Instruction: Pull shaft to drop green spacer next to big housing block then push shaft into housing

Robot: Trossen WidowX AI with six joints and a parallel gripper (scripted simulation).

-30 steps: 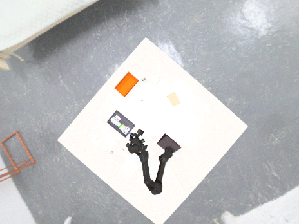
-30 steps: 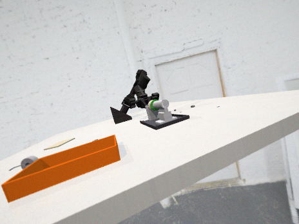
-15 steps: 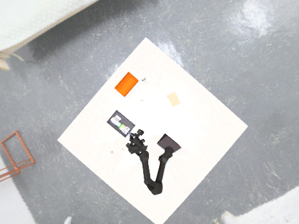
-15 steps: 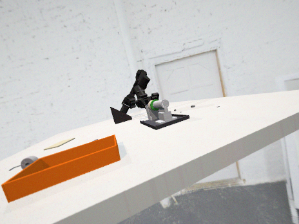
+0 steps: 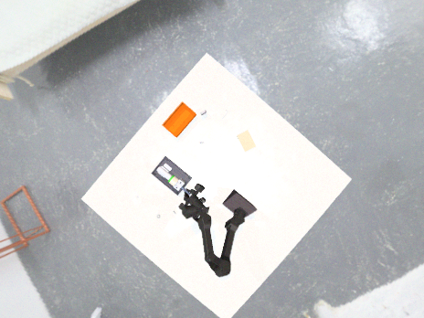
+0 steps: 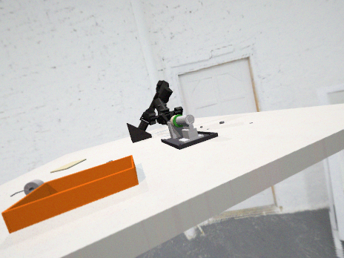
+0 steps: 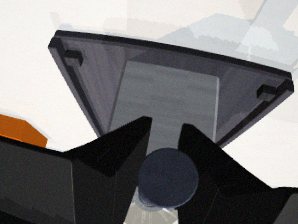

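My gripper tip is 6 cm short of the dark grey shaft and 2 cm below it. The rest, counted from my gripper tip: orange tray 32 cm ahead, 31 cm to the right, 5 cm below; then green spacer 11 cm ahead, 2 cm above; then tan card 49 cm to the right, 10 cm behind, 5 cm below.
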